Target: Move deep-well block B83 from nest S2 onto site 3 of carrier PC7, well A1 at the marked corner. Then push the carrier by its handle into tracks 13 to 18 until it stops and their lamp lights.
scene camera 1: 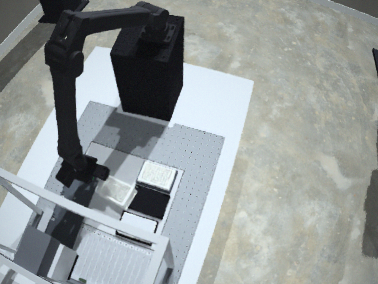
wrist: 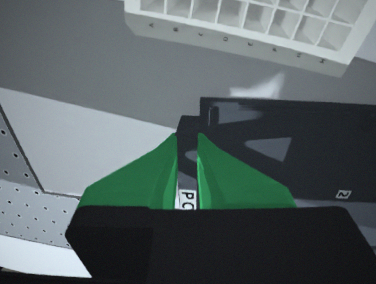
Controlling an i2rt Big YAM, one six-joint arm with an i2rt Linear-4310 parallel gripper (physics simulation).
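My gripper (scene camera 1: 86, 176) (wrist: 187, 141) is shut on the handle (wrist: 189, 123) of the black carrier (scene camera 1: 67, 220) (wrist: 320, 160). A label reading "PC" shows between the green fingers in the wrist view. The carrier runs from below the gripper toward the tracks (scene camera 1: 112, 257), partly behind a frame bar. A white deep-well block (scene camera 1: 118, 192) (wrist: 240, 36) lies askew beside the nests, apart from the gripper; letters run along its edge. Another white block (scene camera 1: 156, 174) sits in the nest at the back. I cannot read which block is B83. The carrier's sites are mostly hidden.
A black nest (scene camera 1: 149, 202) shows in front of the back block, and a white-topped nest (scene camera 1: 138, 221) in front of that. A pale frame bar (scene camera 1: 100, 213) crosses above the carrier and deck. A grey box (scene camera 1: 36, 252) stands at the left. A small green spot (scene camera 1: 82, 280) shows near the tracks' front.
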